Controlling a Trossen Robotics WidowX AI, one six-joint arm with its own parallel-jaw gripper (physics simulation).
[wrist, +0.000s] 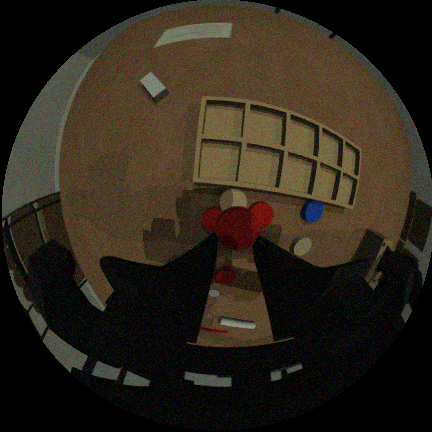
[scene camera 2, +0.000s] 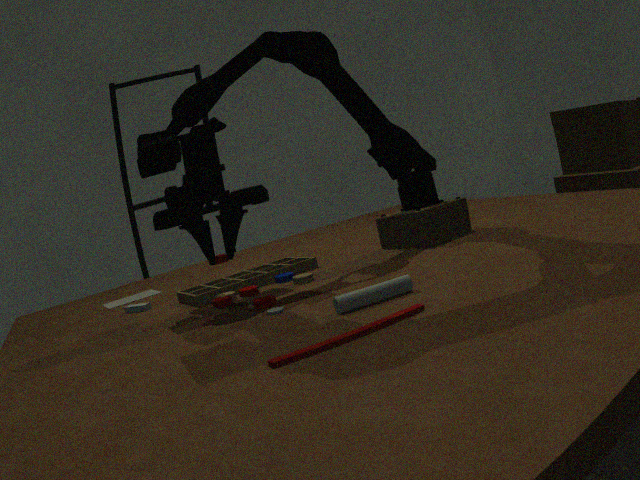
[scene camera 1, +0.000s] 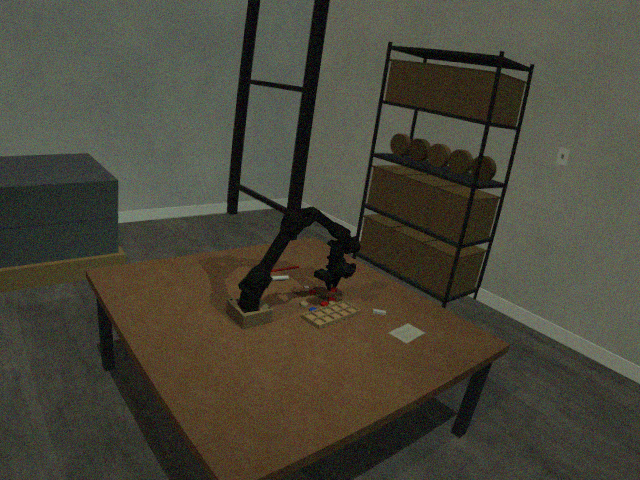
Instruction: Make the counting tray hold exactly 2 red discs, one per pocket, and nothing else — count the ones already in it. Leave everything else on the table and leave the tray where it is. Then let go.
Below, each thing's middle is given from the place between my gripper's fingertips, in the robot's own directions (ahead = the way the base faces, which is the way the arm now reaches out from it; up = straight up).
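Scene:
Picture the counting tray (scene camera 2: 202,294): my hand's 50 mm past it, 100 mm to the left of it and 50 mm above it.

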